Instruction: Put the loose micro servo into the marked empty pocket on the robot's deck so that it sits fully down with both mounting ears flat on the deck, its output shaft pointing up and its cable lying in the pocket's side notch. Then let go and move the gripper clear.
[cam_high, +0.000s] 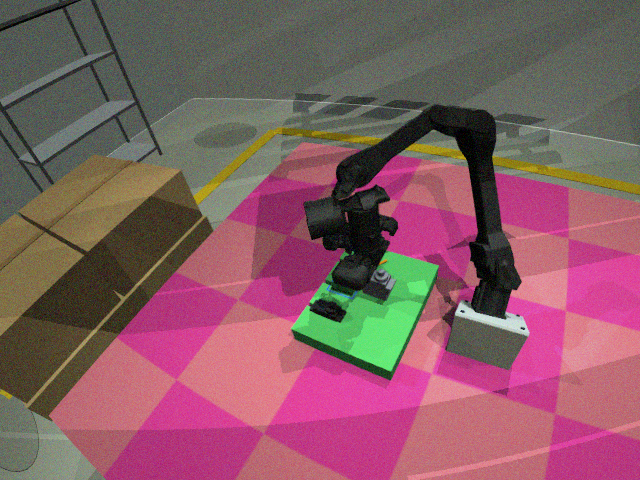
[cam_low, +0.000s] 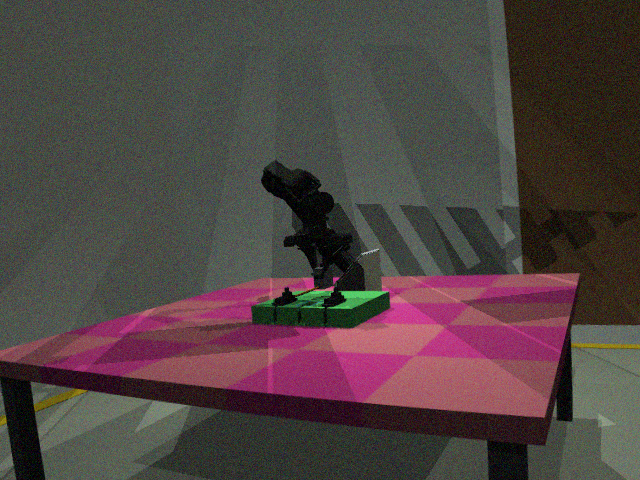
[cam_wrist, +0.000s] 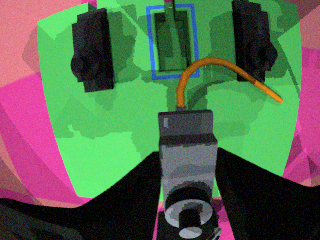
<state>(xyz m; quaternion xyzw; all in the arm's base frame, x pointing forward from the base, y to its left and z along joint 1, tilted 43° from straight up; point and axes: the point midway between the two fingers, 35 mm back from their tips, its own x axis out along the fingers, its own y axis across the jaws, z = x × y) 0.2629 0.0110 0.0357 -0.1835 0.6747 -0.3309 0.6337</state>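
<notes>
My gripper tip is 4 cm past the green deck, 1 cm to the right of it and 10 cm above it.
</notes>
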